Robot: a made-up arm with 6 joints. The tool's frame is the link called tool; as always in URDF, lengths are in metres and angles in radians. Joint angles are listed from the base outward.
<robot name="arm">
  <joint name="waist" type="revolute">
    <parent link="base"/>
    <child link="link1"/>
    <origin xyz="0 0 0.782" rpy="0 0 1.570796"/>
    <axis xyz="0 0 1"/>
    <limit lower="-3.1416" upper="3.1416"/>
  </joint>
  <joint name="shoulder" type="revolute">
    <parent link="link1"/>
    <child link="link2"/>
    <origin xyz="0 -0.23 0" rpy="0 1.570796 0"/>
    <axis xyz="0 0 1"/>
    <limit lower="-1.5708" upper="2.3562"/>
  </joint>
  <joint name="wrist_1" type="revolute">
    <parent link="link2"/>
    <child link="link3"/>
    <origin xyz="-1.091 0 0" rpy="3.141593 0 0"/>
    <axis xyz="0 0 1"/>
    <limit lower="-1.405" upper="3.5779"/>
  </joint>
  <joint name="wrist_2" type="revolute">
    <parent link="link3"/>
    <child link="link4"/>
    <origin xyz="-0.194 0 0" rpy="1.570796 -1.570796 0"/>
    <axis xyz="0 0 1"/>
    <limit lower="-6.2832" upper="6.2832"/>
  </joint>
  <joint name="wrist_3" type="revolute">
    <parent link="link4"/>
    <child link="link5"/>
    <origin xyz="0 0 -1.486" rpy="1.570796 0 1.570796"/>
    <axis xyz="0 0 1"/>
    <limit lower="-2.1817" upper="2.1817"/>
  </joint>
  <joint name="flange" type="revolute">
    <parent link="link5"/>
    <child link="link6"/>
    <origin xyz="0 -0.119 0" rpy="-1.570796 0 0"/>
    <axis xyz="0 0 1"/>
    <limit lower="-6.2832" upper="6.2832"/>
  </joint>
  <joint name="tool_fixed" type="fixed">
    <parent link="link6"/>
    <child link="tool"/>
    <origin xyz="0 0 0" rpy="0 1.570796 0"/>
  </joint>
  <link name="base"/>
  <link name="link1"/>
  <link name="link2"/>
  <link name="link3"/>
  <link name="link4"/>
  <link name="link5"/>
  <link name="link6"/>
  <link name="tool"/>
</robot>
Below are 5 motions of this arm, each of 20 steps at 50 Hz.
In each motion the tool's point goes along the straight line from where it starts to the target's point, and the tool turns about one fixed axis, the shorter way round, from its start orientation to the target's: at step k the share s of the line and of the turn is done. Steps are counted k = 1, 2, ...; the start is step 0. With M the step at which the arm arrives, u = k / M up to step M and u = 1 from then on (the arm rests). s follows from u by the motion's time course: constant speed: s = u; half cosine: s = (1 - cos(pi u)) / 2; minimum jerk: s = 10 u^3 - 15 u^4 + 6 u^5.
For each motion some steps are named. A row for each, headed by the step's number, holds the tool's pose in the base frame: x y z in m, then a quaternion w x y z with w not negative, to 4 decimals.
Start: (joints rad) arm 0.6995 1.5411 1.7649 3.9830 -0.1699 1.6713
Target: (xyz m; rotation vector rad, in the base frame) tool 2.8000 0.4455 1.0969 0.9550 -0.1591 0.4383
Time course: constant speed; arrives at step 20
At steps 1, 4, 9, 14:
1: 2.1936 1.7689 1.3587 0.8451 0.3344 -0.0318 0.4159
4: 2.2894 1.5599 1.3173 0.8512 0.3551 -0.0389 0.3845
9: 2.4489 1.2117 1.2485 0.8585 0.3882 -0.0507 0.3311
14: 2.6085 0.8634 1.1796 0.8623 0.4198 -0.0623 0.2763

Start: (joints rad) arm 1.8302 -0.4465 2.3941 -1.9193 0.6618 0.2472
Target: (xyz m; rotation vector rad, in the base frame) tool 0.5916 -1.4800 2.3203 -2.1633 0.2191 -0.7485
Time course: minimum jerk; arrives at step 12
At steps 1, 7, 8, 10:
1: 0.5285 -1.7210 2.0743 0.5489 -0.7527 0.0878 -0.3526
7: 0.5696 -1.5640 2.2346 0.4594 -0.8249 0.0876 -0.3177
8: 0.5783 -1.5308 2.2684 0.4396 -0.8386 0.0874 -0.3097
10: 0.5893 -1.4886 2.3115 0.4139 -0.8553 0.0870 -0.2992

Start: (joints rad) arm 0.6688 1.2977 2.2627 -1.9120 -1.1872 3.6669
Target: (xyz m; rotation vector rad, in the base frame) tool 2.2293 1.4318 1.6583 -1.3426 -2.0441 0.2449
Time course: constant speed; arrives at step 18
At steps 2, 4, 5, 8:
2: 1.5588 1.3131 2.3762 0.2639 -0.4003 -0.8771 -0.0286
4: 1.6427 1.3279 2.2865 0.2735 -0.4156 -0.8673 -0.0132
5: 1.6846 1.3354 2.2416 0.2783 -0.4232 -0.8622 -0.0056
8: 1.8103 1.3576 2.1070 0.2922 -0.4454 -0.8461 0.0175

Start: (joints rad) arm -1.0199 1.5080 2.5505 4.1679 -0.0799 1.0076
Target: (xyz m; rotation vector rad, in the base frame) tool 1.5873 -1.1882 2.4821 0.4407 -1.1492 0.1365
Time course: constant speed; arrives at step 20
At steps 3, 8, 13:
3: 1.1142 -1.5912 2.3584 0.7936 0.1792 -0.5765 -0.0765
8: 1.2534 -1.4726 2.3948 0.8015 0.1877 -0.5666 -0.0352
13: 1.3925 -1.3541 2.4312 0.8080 0.1958 -0.5557 0.0061

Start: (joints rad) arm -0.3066 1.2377 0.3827 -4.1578 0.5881 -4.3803
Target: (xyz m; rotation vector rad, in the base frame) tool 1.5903 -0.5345 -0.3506 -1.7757 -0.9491 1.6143
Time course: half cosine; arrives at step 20
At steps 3, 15, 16, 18, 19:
3: 2.2853 -0.6695 0.0255 0.1666 0.8270 0.3141 -0.4355
15: 1.6979 -0.5554 -0.2923 0.2099 -0.6995 -0.3532 0.5848
16: 1.6605 -0.5481 -0.3126 0.2334 -0.6866 -0.3535 0.5909
18: 1.6083 -0.5380 -0.3409 0.2657 -0.6679 -0.3535 0.5986
19: 1.5948 -0.5354 -0.3482 0.2740 -0.6629 -0.3534 0.6005

